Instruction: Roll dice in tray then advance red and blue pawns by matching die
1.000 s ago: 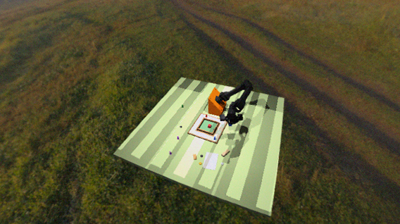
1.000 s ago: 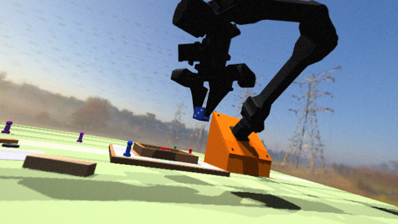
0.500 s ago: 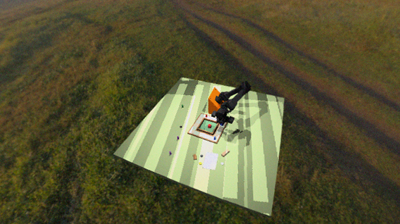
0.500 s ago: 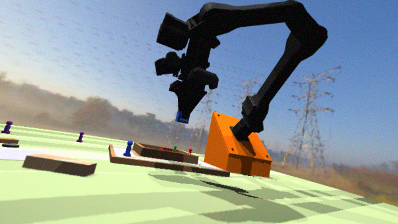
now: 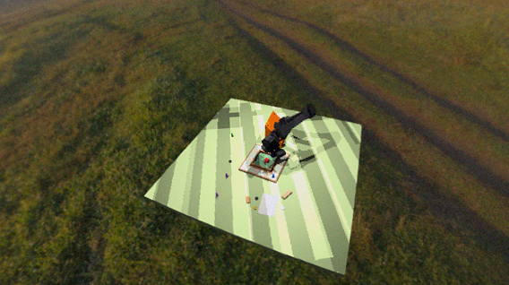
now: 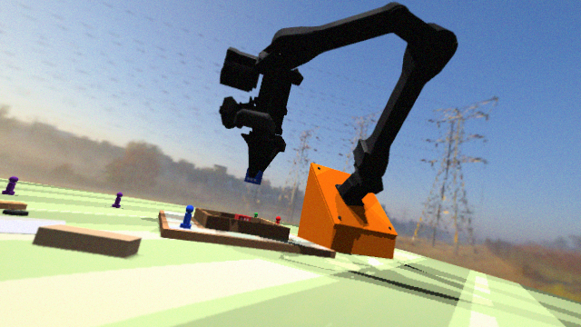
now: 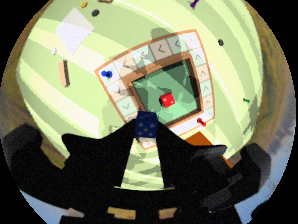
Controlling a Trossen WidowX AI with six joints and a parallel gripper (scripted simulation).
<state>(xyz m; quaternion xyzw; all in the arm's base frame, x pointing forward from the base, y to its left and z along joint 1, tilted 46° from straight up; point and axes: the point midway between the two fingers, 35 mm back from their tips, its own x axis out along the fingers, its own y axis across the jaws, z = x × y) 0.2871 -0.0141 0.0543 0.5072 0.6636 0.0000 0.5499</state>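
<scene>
My gripper tip is now 150 mm past the red pawn, 110 mm to the left of it and 80 mm above it. The rest, counted from my gripper tip: wooden block (220 mm ahead, 140 mm to the left, 100 mm below); blue pawn (110 mm ahead, 80 mm below, 30 mm to the left); white sheet (320 mm ahead, 110 mm below, 40 mm to the left).
</scene>
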